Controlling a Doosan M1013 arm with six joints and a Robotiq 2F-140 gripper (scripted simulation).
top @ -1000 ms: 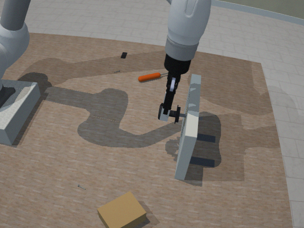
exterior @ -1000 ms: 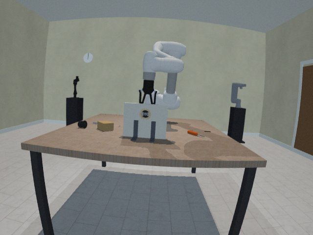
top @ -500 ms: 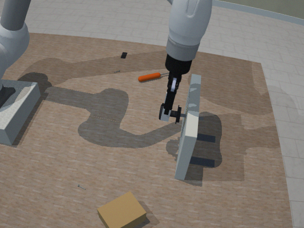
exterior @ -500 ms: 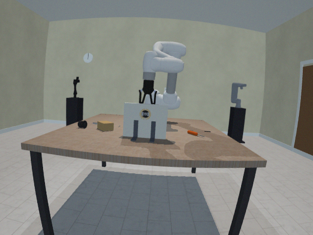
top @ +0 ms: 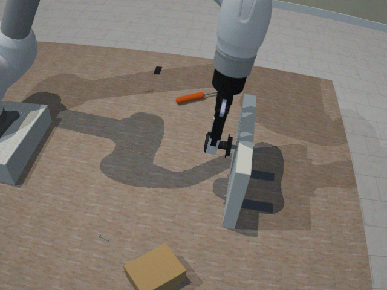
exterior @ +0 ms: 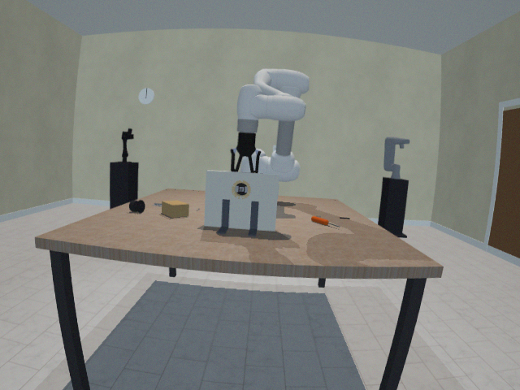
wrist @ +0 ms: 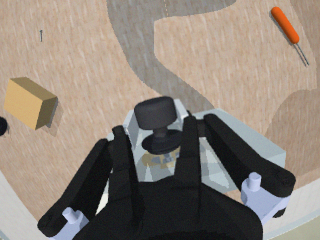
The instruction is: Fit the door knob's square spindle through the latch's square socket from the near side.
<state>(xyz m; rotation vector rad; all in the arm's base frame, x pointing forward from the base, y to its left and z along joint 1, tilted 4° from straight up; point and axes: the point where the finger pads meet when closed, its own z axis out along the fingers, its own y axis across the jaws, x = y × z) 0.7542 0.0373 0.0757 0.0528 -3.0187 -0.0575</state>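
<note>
Now: the white door panel 80 mm ahead of my hand and 50 mm below it. Also, from my hand: tan box (340 mm to the right, 160 mm below, 70 mm behind); small black piece (530 mm to the left, 310 mm behind, 190 mm below); small screw (270 mm to the right, 240 mm behind, 190 mm below).
</note>
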